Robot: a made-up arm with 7 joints. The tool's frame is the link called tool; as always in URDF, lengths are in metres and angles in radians.
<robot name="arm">
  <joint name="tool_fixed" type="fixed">
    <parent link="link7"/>
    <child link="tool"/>
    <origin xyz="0 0 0"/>
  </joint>
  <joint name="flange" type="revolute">
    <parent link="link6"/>
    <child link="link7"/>
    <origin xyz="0.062 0.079 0" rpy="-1.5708 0 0"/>
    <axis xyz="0 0 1"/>
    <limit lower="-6.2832" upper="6.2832" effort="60" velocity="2.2"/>
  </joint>
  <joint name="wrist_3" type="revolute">
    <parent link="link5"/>
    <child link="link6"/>
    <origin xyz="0 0 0" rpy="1.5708 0 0"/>
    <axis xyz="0 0 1"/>
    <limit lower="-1.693" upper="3.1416" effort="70" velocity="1.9"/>
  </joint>
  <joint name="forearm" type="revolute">
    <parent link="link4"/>
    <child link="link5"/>
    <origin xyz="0.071 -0.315 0" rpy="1.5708 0 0"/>
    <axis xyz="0 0 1"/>
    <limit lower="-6.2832" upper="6.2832" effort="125" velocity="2.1"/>
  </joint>
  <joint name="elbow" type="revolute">
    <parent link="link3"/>
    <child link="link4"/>
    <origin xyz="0.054 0 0" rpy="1.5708 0 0"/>
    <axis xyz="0 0 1"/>
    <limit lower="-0.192" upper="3.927" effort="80" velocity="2.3"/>
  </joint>
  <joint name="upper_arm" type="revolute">
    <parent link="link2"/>
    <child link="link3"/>
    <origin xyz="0 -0.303 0" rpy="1.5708 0 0"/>
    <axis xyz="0 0 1"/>
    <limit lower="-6.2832" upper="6.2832" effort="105" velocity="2.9"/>
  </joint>
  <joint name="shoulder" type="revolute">
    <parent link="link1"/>
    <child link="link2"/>
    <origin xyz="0 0 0" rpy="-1.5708 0 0"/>
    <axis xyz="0 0 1"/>
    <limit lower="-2.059" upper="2.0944" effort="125" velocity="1.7"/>
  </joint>
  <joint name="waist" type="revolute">
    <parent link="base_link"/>
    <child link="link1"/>
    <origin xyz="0 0 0.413"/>
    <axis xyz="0 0 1"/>
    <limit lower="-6.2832" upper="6.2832" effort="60" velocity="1"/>
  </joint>
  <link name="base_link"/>
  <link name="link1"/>
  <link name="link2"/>
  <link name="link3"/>
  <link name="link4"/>
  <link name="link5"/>
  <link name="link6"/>
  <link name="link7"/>
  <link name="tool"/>
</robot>
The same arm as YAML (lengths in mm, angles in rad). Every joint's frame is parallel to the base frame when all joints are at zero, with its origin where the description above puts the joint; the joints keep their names.
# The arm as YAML. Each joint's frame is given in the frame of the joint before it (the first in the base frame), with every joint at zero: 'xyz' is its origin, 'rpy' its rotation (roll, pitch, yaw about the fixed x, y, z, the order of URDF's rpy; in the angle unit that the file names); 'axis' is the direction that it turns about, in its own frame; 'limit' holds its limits. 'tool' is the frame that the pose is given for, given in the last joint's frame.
units:
  length: mm
  angle: rad
joints:
  - name: waist
    type: revolute
    origin:
      xyz: [0.0, 0.0, 413.0]
      rpy: [0.0, 0.0, 0.0]
    axis: [0.0, 0.0, 1.0]
    limit:
      lower: -6.2832
      upper: 6.2832
  - name: shoulder
    type: revolute
    origin:
      xyz: [0.0, 0.0, 0.0]
      rpy: [0.0, 0.0, 0.0]
    axis: [0.0, 1.0, 0.0]
    limit:
      lower: -2.059
      upper: 2.0944
  - name: upper_arm
    type: revolute
    origin:
      xyz: [0.0, 0.0, 303.0]
      rpy: [0.0, 0.0, 0.0]
    axis: [0.0, 0.0, 1.0]
    limit:
      lower: -6.2832
      upper: 6.2832
  - name: elbow
    type: revolute
    origin:
      xyz: [54.0, 0.0, 0.0]
      rpy: [0.0, 0.0, 0.0]
    axis: [0.0, -1.0, 0.0]
    limit:
      lower: -0.192
      upper: 3.927
  - name: forearm
    type: revolute
    origin:
      xyz: [71.0, 0.0, -315.0]
      rpy: [0.0, 0.0, 0.0]
    axis: [0.0, 0.0, -1.0]
    limit:
      lower: -6.2832
      upper: 6.2832
  - name: wrist_3
    type: revolute
    origin:
      xyz: [0.0, 0.0, 0.0]
      rpy: [0.0, 0.0, 0.0]
    axis: [0.0, 1.0, 0.0]
    limit:
      lower: -1.693
      upper: 3.1416
  - name: flange
    type: revolute
    origin:
      xyz: [62.0, 0.0, -79.0]
      rpy: [0.0, 0.0, 0.0]
    axis: [0.0, 0.0, -1.0]
    limit:
      lower: -6.2832
      upper: 6.2832
tool:
  origin:
    xyz: [0.0, 0.0, 0.0]
    rpy: [-3.1416, 0.0, 0.0]

